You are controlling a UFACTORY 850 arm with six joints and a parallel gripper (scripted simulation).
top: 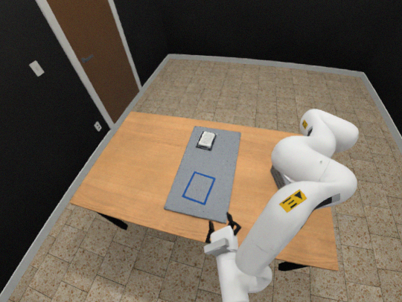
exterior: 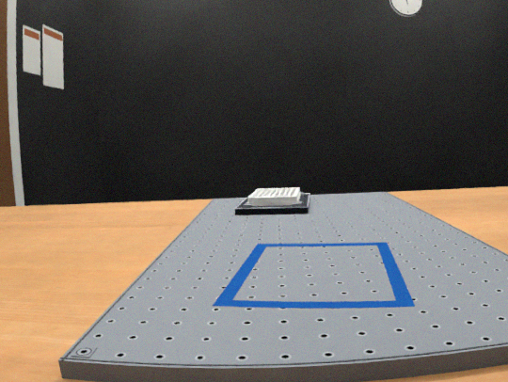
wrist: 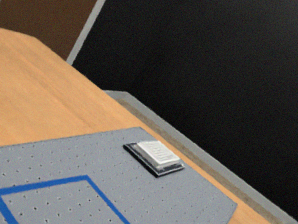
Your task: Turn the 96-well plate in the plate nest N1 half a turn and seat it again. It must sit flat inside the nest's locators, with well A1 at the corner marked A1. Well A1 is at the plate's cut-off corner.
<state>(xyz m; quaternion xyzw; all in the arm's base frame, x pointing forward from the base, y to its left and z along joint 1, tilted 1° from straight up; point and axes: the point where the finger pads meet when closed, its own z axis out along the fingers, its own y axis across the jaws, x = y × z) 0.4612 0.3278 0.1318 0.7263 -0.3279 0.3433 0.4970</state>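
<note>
My gripper is now 9 cm short of the white 96-well plate, 65 cm to the left of it and 21 cm above it. From my hand the other things lie so: plate nest N1 (9 cm ahead, 65 cm to the right, 23 cm below).
</note>
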